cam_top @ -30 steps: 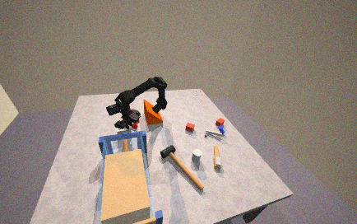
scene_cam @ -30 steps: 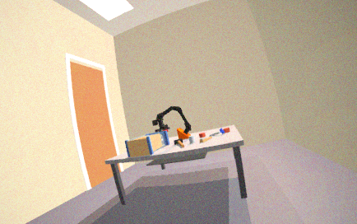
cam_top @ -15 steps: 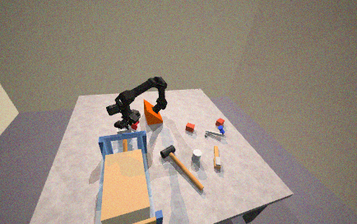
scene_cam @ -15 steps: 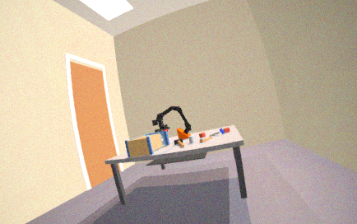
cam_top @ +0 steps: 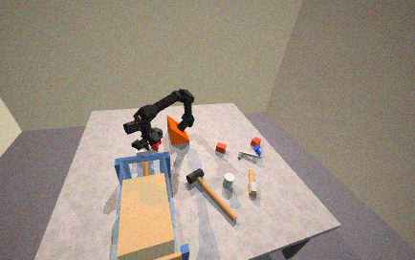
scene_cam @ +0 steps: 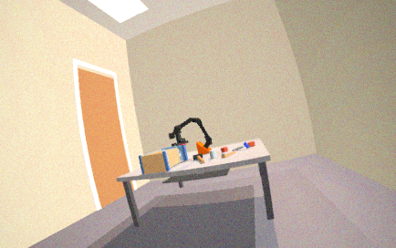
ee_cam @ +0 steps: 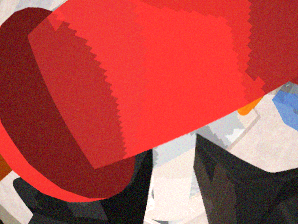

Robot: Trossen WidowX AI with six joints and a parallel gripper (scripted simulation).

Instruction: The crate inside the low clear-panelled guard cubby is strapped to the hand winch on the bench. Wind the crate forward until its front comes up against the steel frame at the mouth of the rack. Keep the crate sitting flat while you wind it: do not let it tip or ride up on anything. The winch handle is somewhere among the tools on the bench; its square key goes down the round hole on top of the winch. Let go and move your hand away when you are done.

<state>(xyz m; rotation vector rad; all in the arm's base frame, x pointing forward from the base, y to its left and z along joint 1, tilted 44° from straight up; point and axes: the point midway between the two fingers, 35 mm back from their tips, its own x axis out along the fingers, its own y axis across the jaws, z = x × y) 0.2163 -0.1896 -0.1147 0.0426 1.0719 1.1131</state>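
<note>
Right now the red-handled winch handle is 20 mm above my gripper tip, 10 mm to the left of it and 10 mm ahead of it. Also, from my gripper tip: red grip: 50 mm above, 40 mm to the left, 40 mm ahead; frame: 130 mm ahead, 30 mm to the right, 20 mm above; grey hand winch: 60 mm below, 50 mm behind, 40 mm to the right.
</note>
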